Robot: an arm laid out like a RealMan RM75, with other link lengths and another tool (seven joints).
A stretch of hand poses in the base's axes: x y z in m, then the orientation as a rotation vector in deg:
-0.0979 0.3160 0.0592 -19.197 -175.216 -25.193
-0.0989 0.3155 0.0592 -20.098 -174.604 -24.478
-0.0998 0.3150 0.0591 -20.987 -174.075 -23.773
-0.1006 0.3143 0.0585 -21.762 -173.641 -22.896
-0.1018 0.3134 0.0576 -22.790 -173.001 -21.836
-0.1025 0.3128 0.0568 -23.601 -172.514 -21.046
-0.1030 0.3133 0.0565 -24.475 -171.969 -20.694
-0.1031 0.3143 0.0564 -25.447 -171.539 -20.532
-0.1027 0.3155 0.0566 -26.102 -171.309 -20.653
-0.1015 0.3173 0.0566 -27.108 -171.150 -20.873
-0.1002 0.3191 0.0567 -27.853 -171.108 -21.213
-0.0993 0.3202 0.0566 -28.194 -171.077 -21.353
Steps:
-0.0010 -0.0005 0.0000 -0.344 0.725 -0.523
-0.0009 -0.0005 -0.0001 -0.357 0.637 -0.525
-0.0008 -0.0007 -0.0006 -0.483 0.577 -0.454
-0.0012 -0.0009 -0.0009 -0.569 0.796 -0.608
-0.0007 -0.0006 -0.0008 -0.427 0.594 -0.486
-0.0005 0.0005 -0.0003 -0.147 0.552 -0.547
-0.0001 0.0010 -0.0001 -0.058 0.392 -0.626
0.0004 0.0012 0.0002 0.092 0.155 -0.434
0.0012 0.0018 0.0000 0.119 0.039 -0.672
0.0013 0.0018 0.0001 0.181 -0.086 -0.507
0.0009 0.0011 -0.0001 0.075 -0.026 -0.231

